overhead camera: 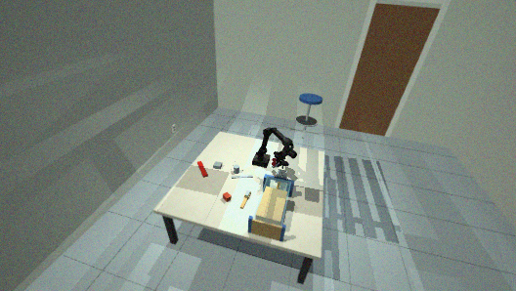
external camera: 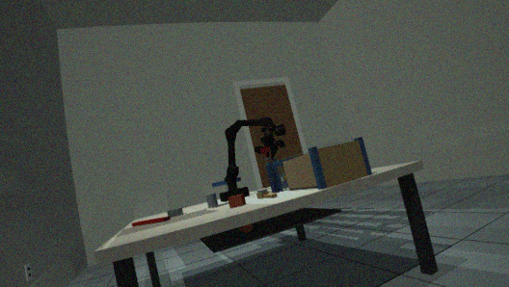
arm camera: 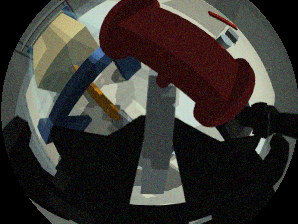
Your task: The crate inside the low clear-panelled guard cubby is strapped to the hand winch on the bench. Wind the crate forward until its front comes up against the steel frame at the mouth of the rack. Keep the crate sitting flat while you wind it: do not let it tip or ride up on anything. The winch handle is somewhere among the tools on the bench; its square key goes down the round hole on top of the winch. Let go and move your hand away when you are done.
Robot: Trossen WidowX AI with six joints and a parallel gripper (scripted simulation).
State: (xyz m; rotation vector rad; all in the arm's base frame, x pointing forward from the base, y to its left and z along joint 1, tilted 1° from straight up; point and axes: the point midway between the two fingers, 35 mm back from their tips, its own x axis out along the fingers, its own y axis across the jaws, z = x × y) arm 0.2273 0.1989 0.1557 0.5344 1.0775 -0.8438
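The red knob lies 20 mm ahead of my gripper tip, 30 mm to the right of it and 50 mm above it. Also, from my gripper tip: winch (50 mm behind, 40 mm to the left, 150 mm below); then winch handle (20 mm above); then blue frame (120 mm ahead, 40 mm to the left, 80 mm below).
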